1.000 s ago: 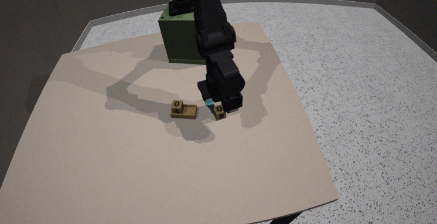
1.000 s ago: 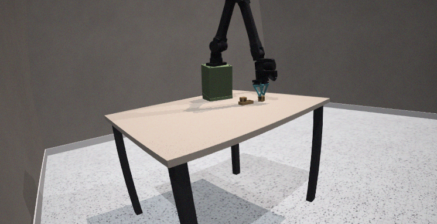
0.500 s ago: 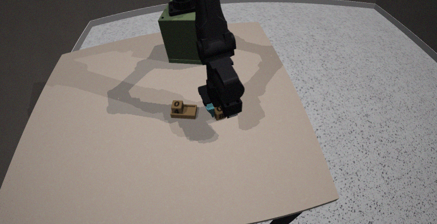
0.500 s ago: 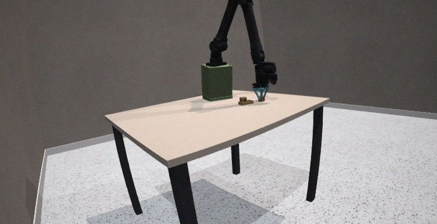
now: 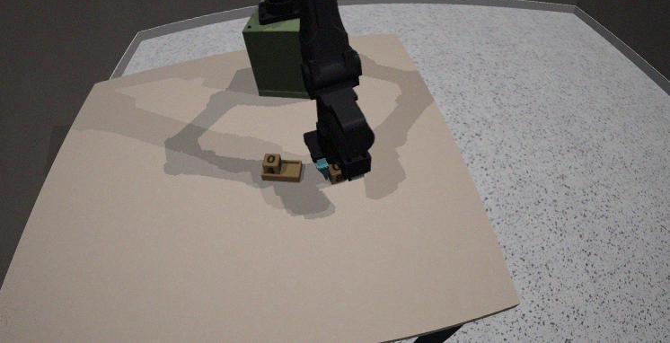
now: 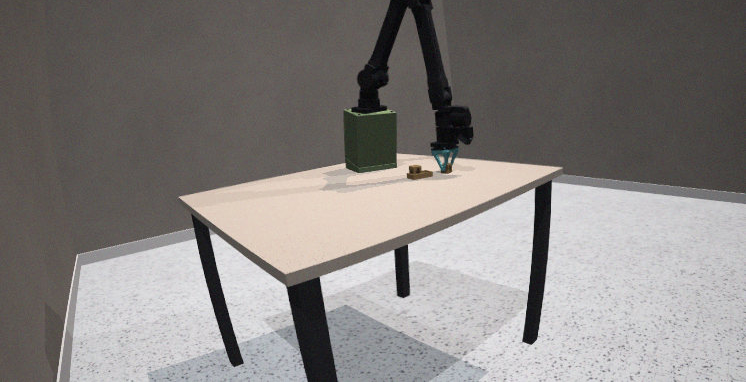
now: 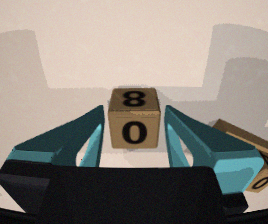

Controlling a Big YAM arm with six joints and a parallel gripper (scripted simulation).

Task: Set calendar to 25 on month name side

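Now: hand 30 mm past the wooden tray, 110 mm to the left of it and 10 mm above it.
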